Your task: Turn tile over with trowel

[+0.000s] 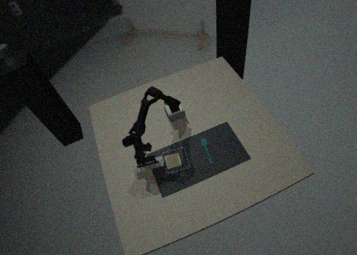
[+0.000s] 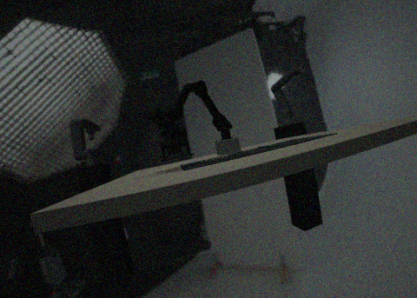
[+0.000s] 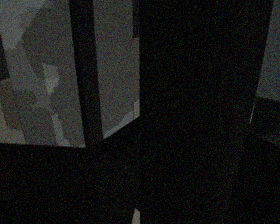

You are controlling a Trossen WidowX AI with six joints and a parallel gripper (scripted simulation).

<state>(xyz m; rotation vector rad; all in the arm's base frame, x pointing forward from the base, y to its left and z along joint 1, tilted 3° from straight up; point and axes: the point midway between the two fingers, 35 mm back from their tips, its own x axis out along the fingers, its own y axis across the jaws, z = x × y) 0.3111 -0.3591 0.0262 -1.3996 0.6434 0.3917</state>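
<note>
Right now the tile is 10 mm ahead of my gripper tip, 190 mm to the left of it and 80 mm below it. From my gripper tip the other things lie so: dark mat: 60 mm ahead, 350 mm to the left, 100 mm below; then teal trowel: 30 mm ahead, 430 mm to the left, 80 mm below.
</note>
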